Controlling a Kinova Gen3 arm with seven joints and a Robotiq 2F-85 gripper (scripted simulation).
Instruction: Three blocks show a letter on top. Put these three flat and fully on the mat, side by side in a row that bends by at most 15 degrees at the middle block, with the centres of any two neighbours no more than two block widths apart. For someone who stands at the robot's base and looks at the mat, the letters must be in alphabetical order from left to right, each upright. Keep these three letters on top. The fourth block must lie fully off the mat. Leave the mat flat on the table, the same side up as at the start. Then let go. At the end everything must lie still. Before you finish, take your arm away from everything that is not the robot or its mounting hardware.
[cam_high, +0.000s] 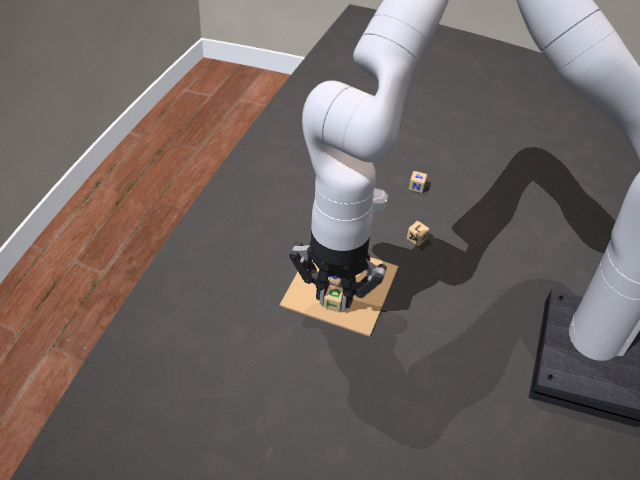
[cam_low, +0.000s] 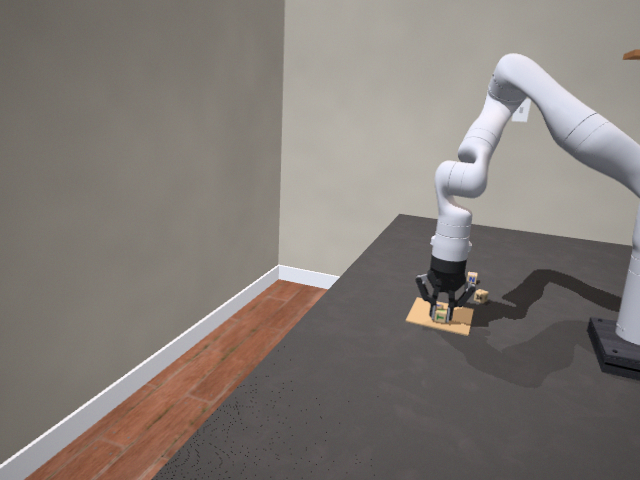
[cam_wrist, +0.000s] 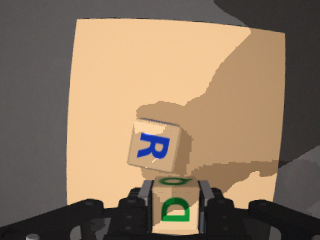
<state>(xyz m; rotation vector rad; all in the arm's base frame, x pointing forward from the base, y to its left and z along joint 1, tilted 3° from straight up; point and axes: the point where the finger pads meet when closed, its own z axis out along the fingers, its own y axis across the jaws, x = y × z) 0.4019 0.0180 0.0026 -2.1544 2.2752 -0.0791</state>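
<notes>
Right now the tan mat is 40 mm to the right of my hand and 30 mm below it.
</notes>
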